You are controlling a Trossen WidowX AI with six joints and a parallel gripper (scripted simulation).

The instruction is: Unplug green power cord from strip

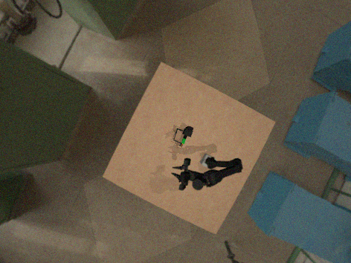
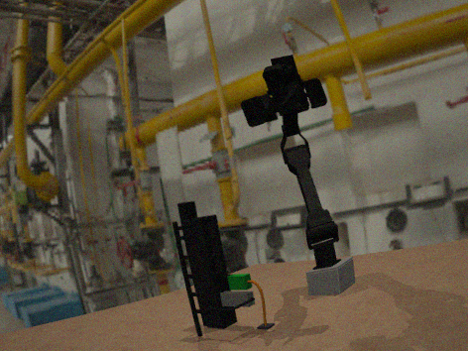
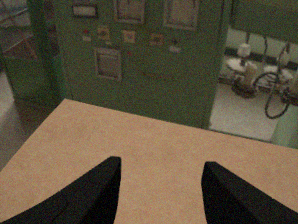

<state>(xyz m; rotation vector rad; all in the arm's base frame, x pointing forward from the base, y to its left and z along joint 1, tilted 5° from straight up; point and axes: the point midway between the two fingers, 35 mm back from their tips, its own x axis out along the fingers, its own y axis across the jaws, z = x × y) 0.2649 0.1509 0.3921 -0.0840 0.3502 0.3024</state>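
Now: gripper tip 330 mm above the green plug and 200 mm to the left of it.
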